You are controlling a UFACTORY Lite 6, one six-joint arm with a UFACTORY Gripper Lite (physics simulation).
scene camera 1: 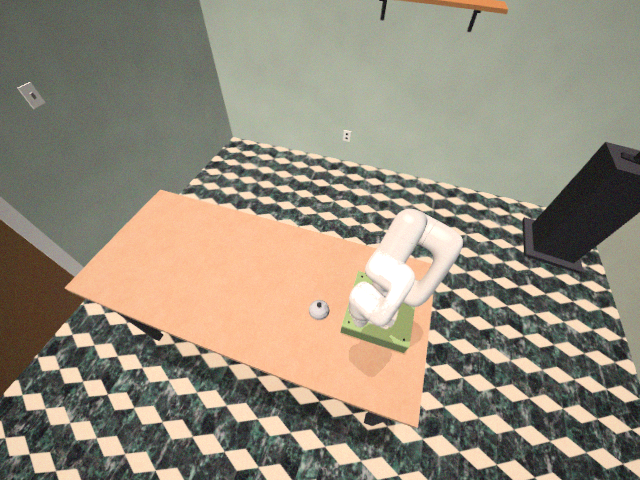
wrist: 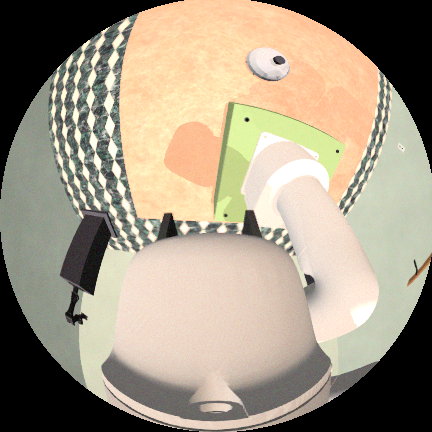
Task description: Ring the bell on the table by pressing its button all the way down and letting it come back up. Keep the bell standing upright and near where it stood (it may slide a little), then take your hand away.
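Places are measured from the arm's base along level axes (x back, y up, z left), in millimetres.
Pixels of known places: hand, tool point: (wrist: pixel 209 236); arm's base, link origin: (wrist: pixel 281 169).
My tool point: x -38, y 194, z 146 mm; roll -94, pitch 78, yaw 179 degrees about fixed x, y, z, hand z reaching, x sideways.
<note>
Ahead of a thing's pixels: the offset from my tool point to its top centre. Level surfaces: height alone.
The bell {dx -167, dy -202, dz -79 mm} (scene camera 1: pixel 318 310) (wrist: pixel 268 64) is a small light-grey dome with a dark button {dx -167, dy -202, dz -79 mm} (scene camera 1: pixel 318 304) (wrist: pixel 279 60) on top. It stands upright on the tan table {dy -268 mm} (scene camera 1: pixel 222 279) (wrist: pixel 170 75), beside the green base block. My gripper (wrist: pixel 209 225) shows two dark fingers standing wide apart in the wrist view, with nothing held between them; it is open. It is well away from the bell and does not touch it. In the scene view the fingers are hidden by the arm.
The white arm (scene camera 1: pixel 403 237) (wrist: pixel 330 225) is mounted on the green block (scene camera 1: pixel 372 338) (wrist: pixel 235 112) near the table's right end. A tall black cabinet-like object (scene camera 1: pixel 584 206) (wrist: pixel 86 250) stands on the patterned floor beyond the table. An orange shelf (scene camera 1: pixel 454 5) is on the wall.
</note>
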